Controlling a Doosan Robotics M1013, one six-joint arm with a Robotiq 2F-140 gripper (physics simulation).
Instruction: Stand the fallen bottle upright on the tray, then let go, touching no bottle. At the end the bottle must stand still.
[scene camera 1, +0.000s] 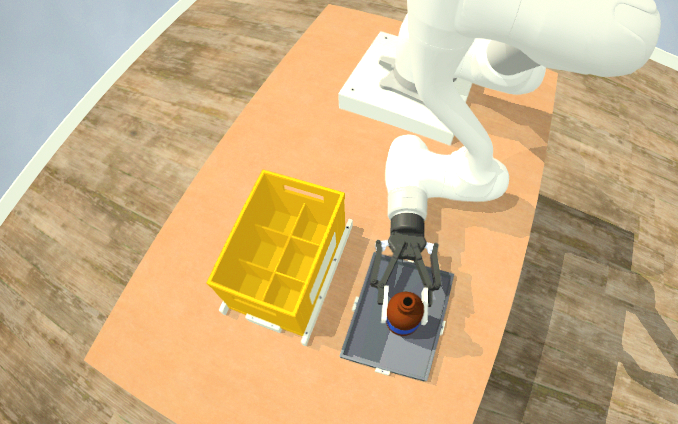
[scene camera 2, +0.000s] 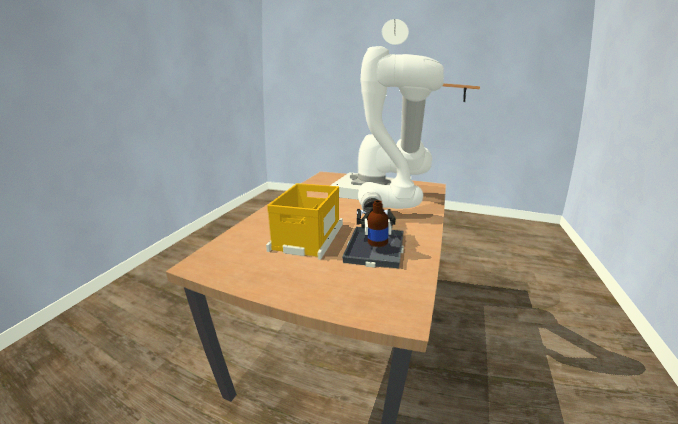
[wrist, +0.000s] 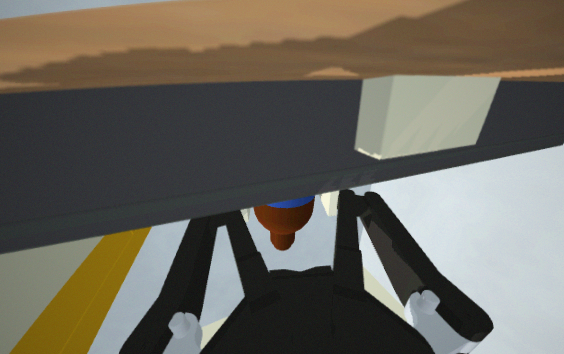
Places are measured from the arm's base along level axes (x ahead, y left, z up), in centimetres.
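Pixels of known places: gripper, fingertip midpoint: (scene camera 1: 404, 322) (scene camera 2: 378, 230).
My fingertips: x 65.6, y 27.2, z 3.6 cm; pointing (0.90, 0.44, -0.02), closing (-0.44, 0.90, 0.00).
Behind a point stands the place of what it marks.
A brown bottle with a blue label (scene camera 1: 406, 320) @(x 66.7, y 27.5, z 9.4 cm) (scene camera 2: 378, 233) @(x 67.4, y 27.8, z 3.5 cm) (wrist: 284, 218) @(x 60.9, y 24.6, z 6.4 cm) stands upright between the fingers, neck up. Its base is inside the rim of the grey tray (scene camera 1: 400, 356) @(x 70.5, y 30.1, z -4.7 cm) (scene camera 2: 356, 259) @(x 75.9, y 23.5, z -3.4 cm) (wrist: 175, 140), at or very close to the tray's floor; I cannot tell whether it touches. My gripper (scene camera 1: 405, 308) @(x 65.6, y 27.2, z 3.6 cm) (scene camera 2: 378, 226) @(x 65.6, y 27.2, z 3.6 cm) (wrist: 287, 208) reaches in level from the robot's side and is shut on the bottle, one pale fingertip pad on each side of its body. In the wrist view the tray's wall hides the bottle's lower part and much of the pads.
A yellow crate with compartments (scene camera 1: 286, 320) @(x 77.4, y 7.2, z 5.4 cm) (scene camera 2: 295, 235) @(x 78.6, y 1.5, z 2.0 cm) (wrist: 85, 295) @(x 63.7, y 7.1, z 9.0 cm) stands left of the tray in the scene views. White brackets (scene camera 1: 382, 371) @(x 75.4, y 28.3, z -3.7 cm) (scene camera 2: 370, 264) @(x 75.7, y 28.4, z -4.2 cm) (wrist: 430, 115) sit against the tray's outer walls. The wooden table's right edge (scene camera 2: 433, 295) @(x 83.4, y 51.6, z -5.2 cm) runs beyond the tray.
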